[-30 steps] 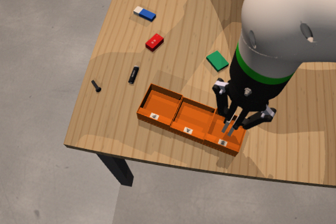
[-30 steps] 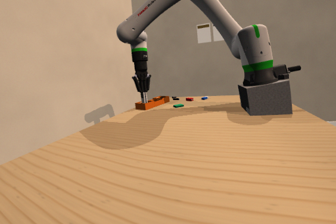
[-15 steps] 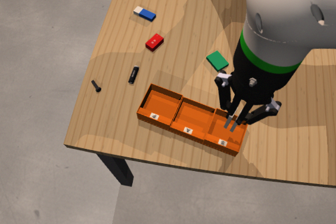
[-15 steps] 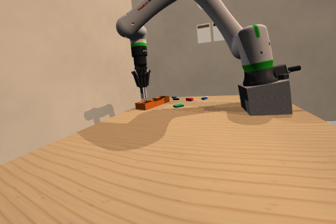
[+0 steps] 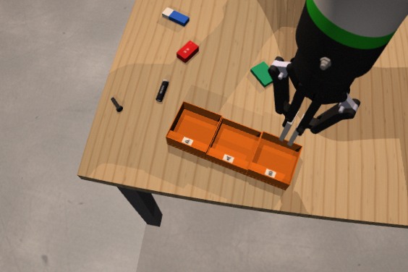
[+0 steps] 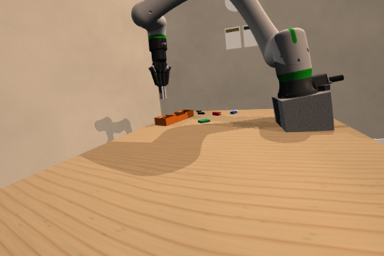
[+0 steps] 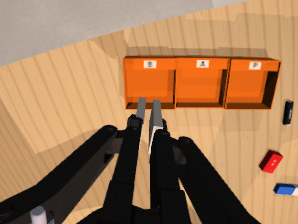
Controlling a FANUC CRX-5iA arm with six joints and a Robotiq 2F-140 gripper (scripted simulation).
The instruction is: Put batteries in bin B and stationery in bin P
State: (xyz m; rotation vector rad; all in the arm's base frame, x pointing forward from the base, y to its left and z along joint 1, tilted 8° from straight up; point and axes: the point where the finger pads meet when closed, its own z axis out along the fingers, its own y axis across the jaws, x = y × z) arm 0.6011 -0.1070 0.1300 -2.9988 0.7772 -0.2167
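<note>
Right now the white-and-blue eraser is 36 cm behind my hand, 24 cm to the right of it and 16 cm below it. Also, from my hand: orange bin row (3 cm behind, 8 cm to the right, 15 cm below); then black cylindrical battery (14 cm behind, 24 cm to the right, 16 cm below); then green pad (20 cm behind, 2 cm to the right, 16 cm below).
</note>
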